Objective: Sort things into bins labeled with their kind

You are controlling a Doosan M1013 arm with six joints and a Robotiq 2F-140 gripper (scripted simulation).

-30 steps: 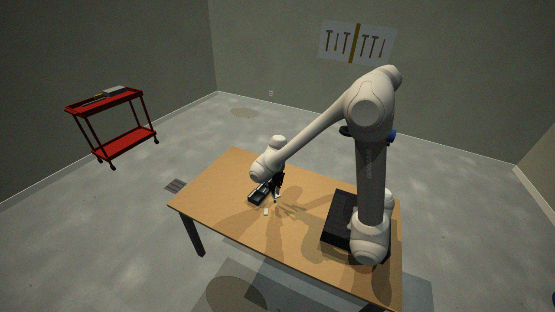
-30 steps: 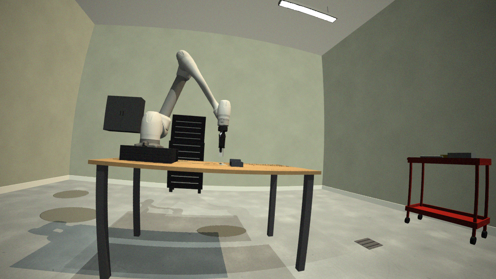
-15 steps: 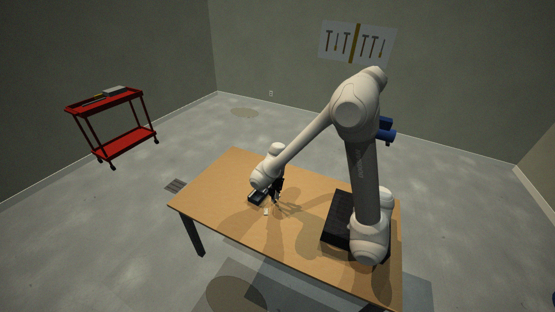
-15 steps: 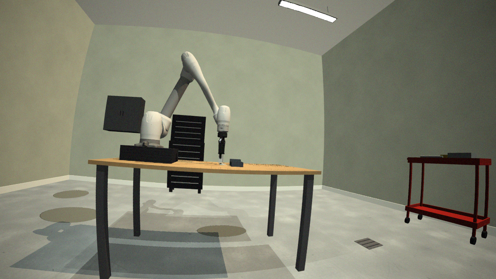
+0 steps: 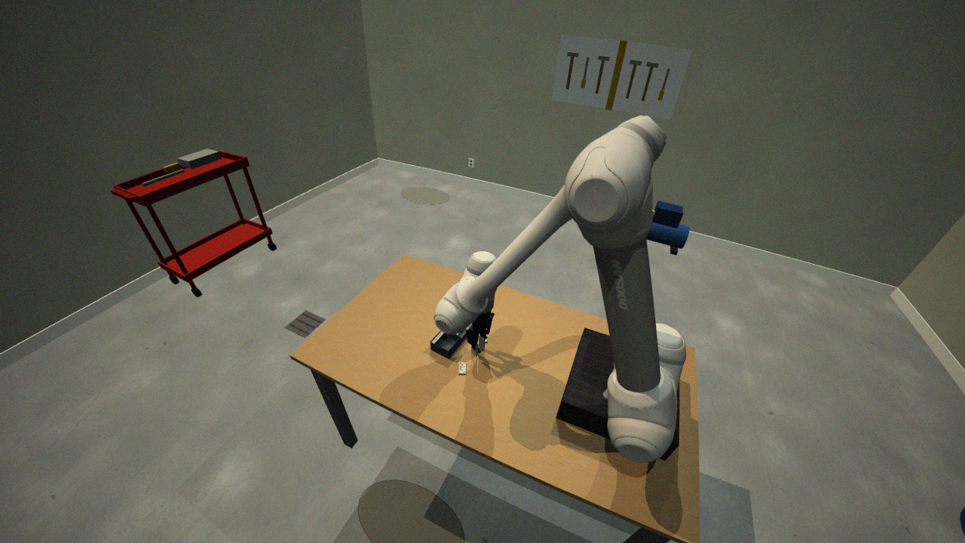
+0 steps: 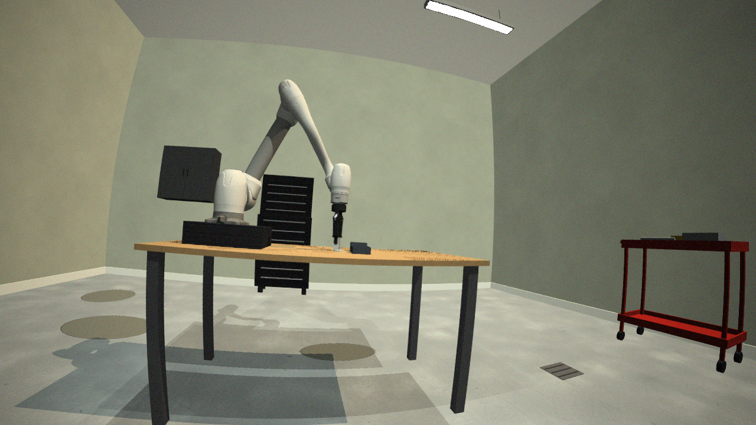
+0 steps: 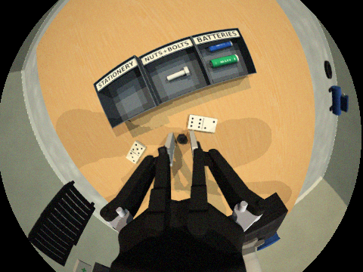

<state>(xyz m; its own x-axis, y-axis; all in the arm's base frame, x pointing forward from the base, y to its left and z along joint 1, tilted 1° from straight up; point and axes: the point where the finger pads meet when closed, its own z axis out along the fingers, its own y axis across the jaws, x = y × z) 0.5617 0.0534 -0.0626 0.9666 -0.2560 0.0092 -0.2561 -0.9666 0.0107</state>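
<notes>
Right now my hand is 3 cm above the black nut. The rest, counted from my hand: domino: 4 cm to the right, 3 cm below, 1 cm ahead; then black bin row: 12 cm ahead, 3 cm to the right, 1 cm below; then bolt: 11 cm ahead, 4 cm to the right, 2 cm below.
</notes>
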